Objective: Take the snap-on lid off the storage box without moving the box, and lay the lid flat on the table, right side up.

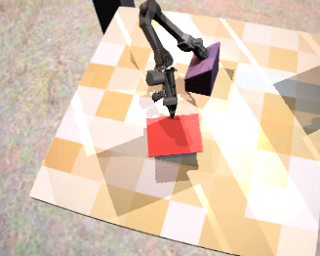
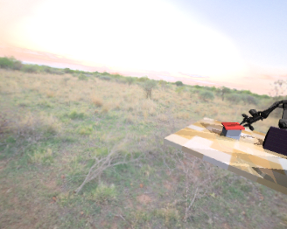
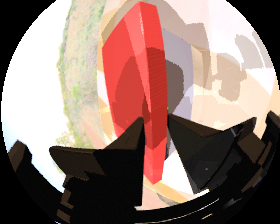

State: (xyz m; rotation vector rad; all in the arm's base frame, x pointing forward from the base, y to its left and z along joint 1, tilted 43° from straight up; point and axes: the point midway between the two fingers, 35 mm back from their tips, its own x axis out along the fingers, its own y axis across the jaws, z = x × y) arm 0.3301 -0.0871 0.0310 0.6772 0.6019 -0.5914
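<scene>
The lid lies 70 mm ahead of my gripper tip, 20 mm to the left of it and 10 mm below it. The rest, counted from my gripper tip: grey storage box: 70 mm below, 70 mm ahead, 20 mm to the left.
</scene>
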